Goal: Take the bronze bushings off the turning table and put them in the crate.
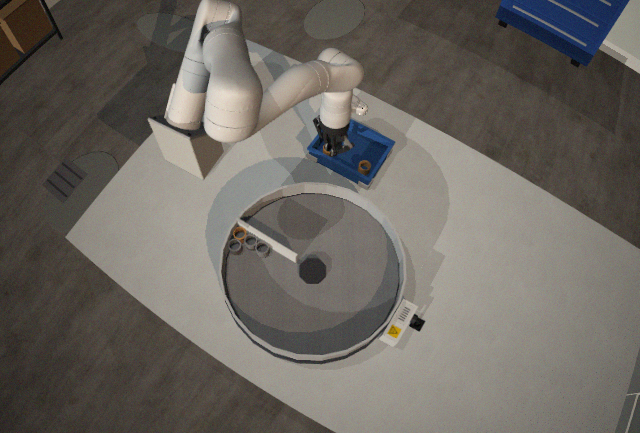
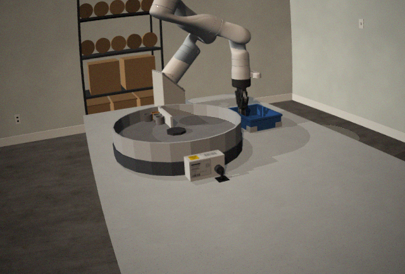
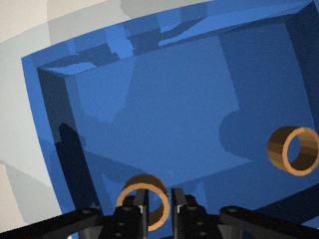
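Right now my hand is 40 mm to the right of the blue crate, 40 mm short of it and 10 mm above it. Also, from my hand: turning table (310 mm to the right, 160 mm ahead, 10 mm above).
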